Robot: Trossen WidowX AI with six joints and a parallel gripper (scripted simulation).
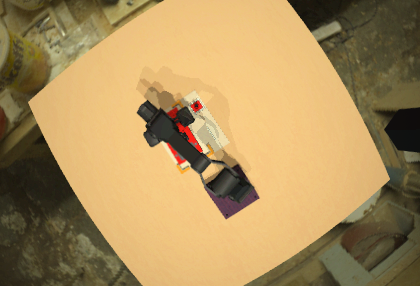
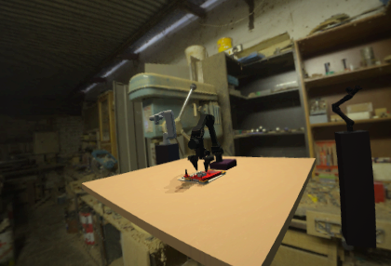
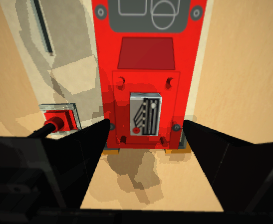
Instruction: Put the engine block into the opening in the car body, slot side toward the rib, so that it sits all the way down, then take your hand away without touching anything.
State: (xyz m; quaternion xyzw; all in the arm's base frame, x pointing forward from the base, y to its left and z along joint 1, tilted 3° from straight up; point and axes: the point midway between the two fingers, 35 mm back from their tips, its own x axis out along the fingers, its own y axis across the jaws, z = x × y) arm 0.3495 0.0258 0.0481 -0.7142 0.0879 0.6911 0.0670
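Now: the engine block 30 mm below my gripper tip. Round my gripper tip: black peg: 10 mm behind, 120 mm to the right, 20 mm below.
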